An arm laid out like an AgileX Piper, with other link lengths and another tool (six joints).
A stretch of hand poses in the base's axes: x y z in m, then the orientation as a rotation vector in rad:
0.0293, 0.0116, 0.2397, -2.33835, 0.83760, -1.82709
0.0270, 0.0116, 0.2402, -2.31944, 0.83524, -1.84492
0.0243, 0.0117, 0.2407, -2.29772, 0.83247, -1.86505
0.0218, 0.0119, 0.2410, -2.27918, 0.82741, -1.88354
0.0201, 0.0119, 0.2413, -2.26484, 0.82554, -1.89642
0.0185, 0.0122, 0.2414, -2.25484, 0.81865, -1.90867
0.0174, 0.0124, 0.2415, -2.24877, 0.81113, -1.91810
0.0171, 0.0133, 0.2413, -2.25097, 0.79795, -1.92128
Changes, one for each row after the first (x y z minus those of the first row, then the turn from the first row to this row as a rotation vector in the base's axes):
-0.0023, 0.0000, 0.0005, -0.00049, -0.01724, 0.00000
-0.0050, 0.0001, 0.0010, -0.00105, -0.03691, 0.00000
-0.0075, 0.0003, 0.0013, -0.00303, -0.05437, 0.00113
-0.0092, 0.0003, 0.0016, -0.00340, -0.06720, 0.00112
-0.0108, 0.0006, 0.0017, -0.00684, -0.07772, 0.00346
-0.0119, 0.0008, 0.0018, -0.01088, -0.08504, 0.00625
-0.0122, 0.0017, 0.0016, -0.01669, -0.08597, 0.01301

